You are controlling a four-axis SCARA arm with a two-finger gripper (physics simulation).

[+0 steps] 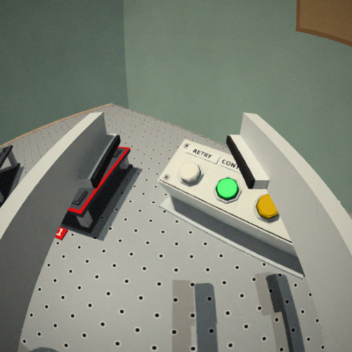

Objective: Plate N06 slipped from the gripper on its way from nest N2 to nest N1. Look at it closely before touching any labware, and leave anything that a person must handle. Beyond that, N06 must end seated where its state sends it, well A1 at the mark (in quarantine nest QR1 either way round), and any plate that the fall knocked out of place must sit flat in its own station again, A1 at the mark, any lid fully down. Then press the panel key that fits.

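My gripper (pixel 173 124) is shut to its narrow stop and holds nothing; a gap remains between its two black pads. It hangs above the pegboard deck, with the panel (pixel 209 177) ahead and to the right. On the panel are a white key (pixel 190 173) under the label RETRY, a bright green key (pixel 228 189) under a partly covered label starting CONT, and an amber key (pixel 267 206) partly behind the right finger. A red-rimmed nest (pixel 100 188) stands at the left, partly behind the left finger, and no plate shows on its visible part. Plate N06 does not show.
A red tag (pixel 60 233) ending in 1 lies by the red-rimmed nest. Part of a dark stand (pixel 7 172) shows at the far left edge. Finger-like shadows fall on the perforated deck (pixel 135 270). Green walls rise behind, with a brown board (pixel 327 20) at upper right.
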